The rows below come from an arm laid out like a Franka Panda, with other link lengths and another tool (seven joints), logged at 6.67 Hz.
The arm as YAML. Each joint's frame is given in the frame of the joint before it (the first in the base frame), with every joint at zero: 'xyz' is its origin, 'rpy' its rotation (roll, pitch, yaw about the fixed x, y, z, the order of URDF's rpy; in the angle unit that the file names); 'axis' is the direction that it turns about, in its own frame. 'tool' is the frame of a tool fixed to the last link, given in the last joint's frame.
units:
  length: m
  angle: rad
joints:
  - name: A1
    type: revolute
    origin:
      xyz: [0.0, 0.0, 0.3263]
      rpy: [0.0, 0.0, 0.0]
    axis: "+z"
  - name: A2
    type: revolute
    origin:
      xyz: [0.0, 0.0, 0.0]
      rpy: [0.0, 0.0, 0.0]
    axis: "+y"
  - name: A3
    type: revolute
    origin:
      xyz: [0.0, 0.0, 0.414]
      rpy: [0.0, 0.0, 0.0]
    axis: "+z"
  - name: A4
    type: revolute
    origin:
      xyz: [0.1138, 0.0, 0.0]
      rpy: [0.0, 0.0, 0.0]
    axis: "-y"
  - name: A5
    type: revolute
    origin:
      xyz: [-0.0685, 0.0, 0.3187]
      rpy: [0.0, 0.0, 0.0]
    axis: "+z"
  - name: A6
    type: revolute
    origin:
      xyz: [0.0, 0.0, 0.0]
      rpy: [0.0, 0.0, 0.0]
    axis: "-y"
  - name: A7
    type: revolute
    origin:
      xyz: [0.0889, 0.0, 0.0]
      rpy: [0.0, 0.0, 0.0]
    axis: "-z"
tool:
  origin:
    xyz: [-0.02, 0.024, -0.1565]
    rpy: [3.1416, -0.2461, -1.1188]
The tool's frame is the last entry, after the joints.
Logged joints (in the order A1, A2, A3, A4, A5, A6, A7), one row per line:
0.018, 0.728, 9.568, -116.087, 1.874, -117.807, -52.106
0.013, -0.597, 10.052, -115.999, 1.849, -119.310, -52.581
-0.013, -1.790, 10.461, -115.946, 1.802, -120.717, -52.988
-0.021, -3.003, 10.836, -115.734, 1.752, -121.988, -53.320
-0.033, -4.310, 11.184, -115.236, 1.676, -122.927, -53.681
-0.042, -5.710, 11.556, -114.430, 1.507, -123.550, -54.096
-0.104, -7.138, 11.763, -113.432, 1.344, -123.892, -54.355
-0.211, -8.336, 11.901, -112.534, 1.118, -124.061, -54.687
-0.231, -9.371, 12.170, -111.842, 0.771, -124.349, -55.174
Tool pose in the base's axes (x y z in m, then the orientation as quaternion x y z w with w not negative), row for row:
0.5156, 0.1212, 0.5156, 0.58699, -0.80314, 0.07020, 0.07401
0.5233, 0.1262, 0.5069, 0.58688, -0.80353, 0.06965, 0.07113
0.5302, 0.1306, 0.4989, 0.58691, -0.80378, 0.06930, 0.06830
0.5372, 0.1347, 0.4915, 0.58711, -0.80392, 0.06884, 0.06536
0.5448, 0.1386, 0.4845, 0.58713, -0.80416, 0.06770, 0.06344
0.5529, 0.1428, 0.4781, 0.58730, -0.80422, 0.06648, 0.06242
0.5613, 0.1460, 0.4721, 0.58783, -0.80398, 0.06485, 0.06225
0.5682, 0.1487, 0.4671, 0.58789, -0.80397, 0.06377, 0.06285
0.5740, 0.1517, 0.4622, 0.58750, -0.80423, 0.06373, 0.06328
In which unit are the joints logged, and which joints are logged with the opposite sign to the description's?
The joints are logged in degrees. Opposite sign: A1, A2, A6, A7.
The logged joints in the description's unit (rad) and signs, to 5 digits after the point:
-0.00031, -0.01271, 0.16699, -2.02610, 0.03271, 2.05612, 0.90942
-0.00023, 0.01042, 0.17544, -2.02456, 0.03227, 2.08235, 0.91771
0.00023, 0.03124, 0.18258, -2.02364, 0.03145, 2.10691, 0.92482
0.00037, 0.05241, 0.18912, -2.01994, 0.03058, 2.12909, 0.93061
0.00058, 0.07522, 0.19520, -2.01125, 0.02925, 2.14548, 0.93691
0.00073, 0.09966, 0.20169, -1.99718, 0.02630, 2.15635, 0.94415
0.00182, 0.12458, 0.20530, -1.97976, 0.02346, 2.16232, 0.94867
0.00368, 0.14549, 0.20771, -1.96409, 0.01951, 2.16527, 0.95447
0.00403, 0.16355, 0.21241, -1.95201, 0.01346, 2.17030, 0.96297

